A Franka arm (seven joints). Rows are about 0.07 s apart.
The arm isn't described. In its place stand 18 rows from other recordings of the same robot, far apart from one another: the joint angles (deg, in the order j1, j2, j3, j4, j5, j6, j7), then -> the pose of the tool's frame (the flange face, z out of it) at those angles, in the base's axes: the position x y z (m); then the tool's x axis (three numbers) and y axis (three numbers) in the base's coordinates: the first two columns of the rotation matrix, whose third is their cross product.
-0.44 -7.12 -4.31 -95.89 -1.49 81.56 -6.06 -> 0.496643 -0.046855 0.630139 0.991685 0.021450 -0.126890 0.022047 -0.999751 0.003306
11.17 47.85 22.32 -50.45 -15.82 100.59 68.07 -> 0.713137 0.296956 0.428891 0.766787 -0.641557 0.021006 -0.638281 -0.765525 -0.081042
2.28 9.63 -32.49 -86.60 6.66 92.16 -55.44 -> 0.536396 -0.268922 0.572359 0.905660 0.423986 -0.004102 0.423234 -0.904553 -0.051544
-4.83 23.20 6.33 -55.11 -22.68 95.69 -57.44 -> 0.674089 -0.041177 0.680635 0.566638 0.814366 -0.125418 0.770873 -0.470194 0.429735
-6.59 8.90 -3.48 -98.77 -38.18 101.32 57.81 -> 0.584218 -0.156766 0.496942 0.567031 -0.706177 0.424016 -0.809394 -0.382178 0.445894
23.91 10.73 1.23 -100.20 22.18 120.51 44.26 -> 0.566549 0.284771 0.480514 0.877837 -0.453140 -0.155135 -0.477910 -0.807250 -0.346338
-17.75 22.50 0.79 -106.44 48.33 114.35 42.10 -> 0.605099 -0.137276 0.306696 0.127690 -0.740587 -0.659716 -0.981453 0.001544 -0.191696
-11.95 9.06 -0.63 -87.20 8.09 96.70 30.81 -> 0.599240 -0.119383 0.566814 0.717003 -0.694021 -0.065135 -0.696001 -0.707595 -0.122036
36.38 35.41 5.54 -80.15 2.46 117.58 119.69 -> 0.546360 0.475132 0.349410 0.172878 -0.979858 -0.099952 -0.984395 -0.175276 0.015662
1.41 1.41 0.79 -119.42 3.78 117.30 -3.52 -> 0.543037 0.024444 0.408809 0.995855 0.069379 -0.058822 0.065805 -0.995986 -0.060674
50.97 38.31 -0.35 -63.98 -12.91 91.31 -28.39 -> 0.473977 0.542428 0.409568 0.171377 0.946449 -0.273614 0.983473 -0.147883 0.104458
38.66 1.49 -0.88 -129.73 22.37 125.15 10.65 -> 0.396007 0.324694 0.342141 0.950258 0.247795 -0.188698 0.196151 -0.946721 -0.255430
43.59 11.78 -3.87 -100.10 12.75 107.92 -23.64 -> 0.459680 0.406539 0.447886 0.514834 0.857249 0.008305 0.839899 -0.502426 -0.205274
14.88 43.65 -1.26 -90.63 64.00 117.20 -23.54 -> 0.652948 0.211054 0.188986 0.983516 0.034129 -0.177569 -0.117704 -0.624641 -0.771991
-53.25 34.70 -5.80 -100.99 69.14 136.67 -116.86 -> 0.356866 -0.566346 0.228709 0.720340 0.102550 0.685999 0.097692 -0.994152 0.046033
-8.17 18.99 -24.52 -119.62 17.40 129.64 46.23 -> 0.485347 -0.298495 0.268259 -0.005020 -0.990621 -0.136543 -0.999325 0.000001 0.036732
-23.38 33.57 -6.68 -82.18 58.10 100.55 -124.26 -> 0.650412 -0.270735 0.366912 0.086484 0.610528 0.787259 0.938432 -0.315218 0.141364
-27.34 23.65 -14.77 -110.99 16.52 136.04 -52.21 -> 0.470937 -0.411084 0.281332 0.994389 -0.006471 0.105589 -0.002659 -0.999341 -0.036206
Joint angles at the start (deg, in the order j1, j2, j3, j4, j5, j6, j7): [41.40 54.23 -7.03 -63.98 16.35 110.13 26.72]
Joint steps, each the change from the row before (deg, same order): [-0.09 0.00 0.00 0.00 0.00 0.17 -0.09]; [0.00 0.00 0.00 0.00 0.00 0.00 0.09]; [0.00 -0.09 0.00 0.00 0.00 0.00 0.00]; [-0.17 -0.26 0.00 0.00 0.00 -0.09 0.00]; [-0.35 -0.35 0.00 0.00 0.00 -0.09 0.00]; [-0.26 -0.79 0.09 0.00 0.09 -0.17 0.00]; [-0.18 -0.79 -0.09 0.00 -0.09 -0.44 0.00]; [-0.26 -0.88 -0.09 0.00 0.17 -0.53 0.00]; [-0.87 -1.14 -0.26 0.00 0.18 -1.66 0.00]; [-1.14 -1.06 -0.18 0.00 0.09 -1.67 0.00]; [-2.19 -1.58 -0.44 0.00 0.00 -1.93 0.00]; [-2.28 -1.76 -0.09 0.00 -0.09 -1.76 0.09]
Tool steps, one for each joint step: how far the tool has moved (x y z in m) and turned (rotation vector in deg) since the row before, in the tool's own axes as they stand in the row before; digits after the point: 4 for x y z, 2 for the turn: [0.0009 0.0008 -0.0005 0.09 0.16 0.00]; [0.0000 0.0000 0.0000 0.00 0.00 0.09]; [-0.0001 -0.0002 -0.0012 0.05 0.07 -0.02]; [0.0008 0.0014 -0.0036 0.15 0.14 0.12]; [0.0020 0.0031 -0.0052 0.23 0.22 0.28]; [0.0002 0.0006 -0.0105 0.56 0.40 0.09]; [0.0001 0.0015 -0.0103 0.18 0.33 0.06]; [0.0002 0.0020 -0.0115 0.43 0.22 0.21]; [0.0030 0.0103 -0.0149 0.11 -0.44 0.88]; [0.0043 0.0131 -0.0143 0.08 -0.49 1.07]; [0.0107 0.0263 -0.0236 0.28 -0.05 2.16]; [0.0090 0.0247 -0.0254 0.56 0.11 2.02]
